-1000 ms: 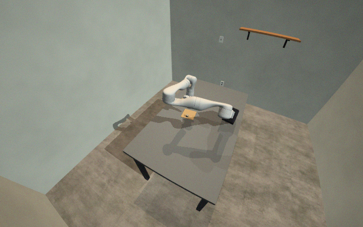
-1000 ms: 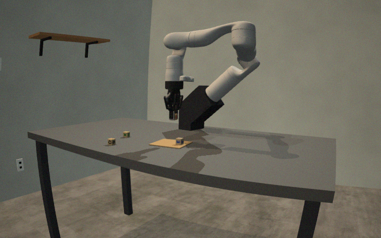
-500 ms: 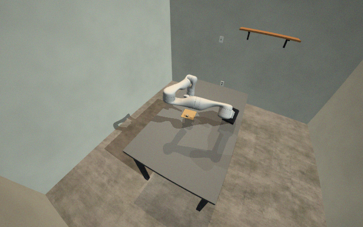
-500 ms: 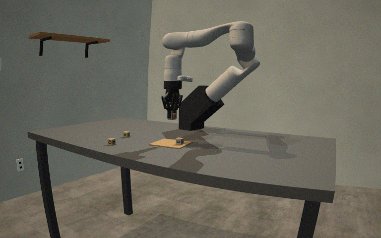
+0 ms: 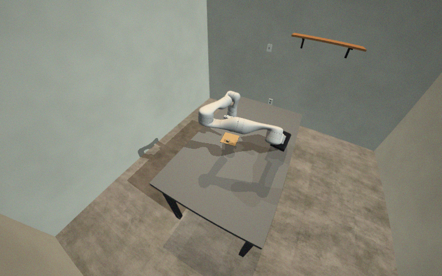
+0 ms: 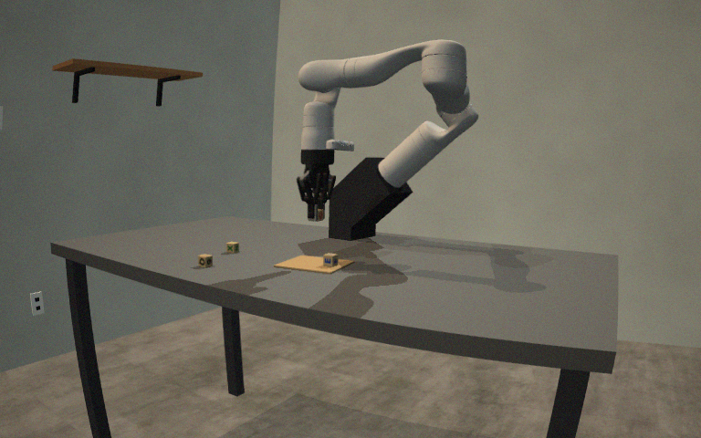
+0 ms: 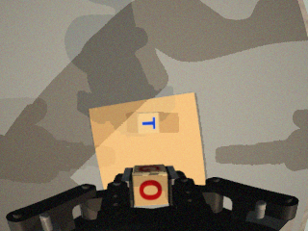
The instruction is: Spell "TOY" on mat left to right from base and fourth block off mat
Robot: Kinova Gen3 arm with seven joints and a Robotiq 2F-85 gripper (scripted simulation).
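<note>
My hand is 120 mm above the tan mat. Round my hand: block: 10 mm below.
</note>
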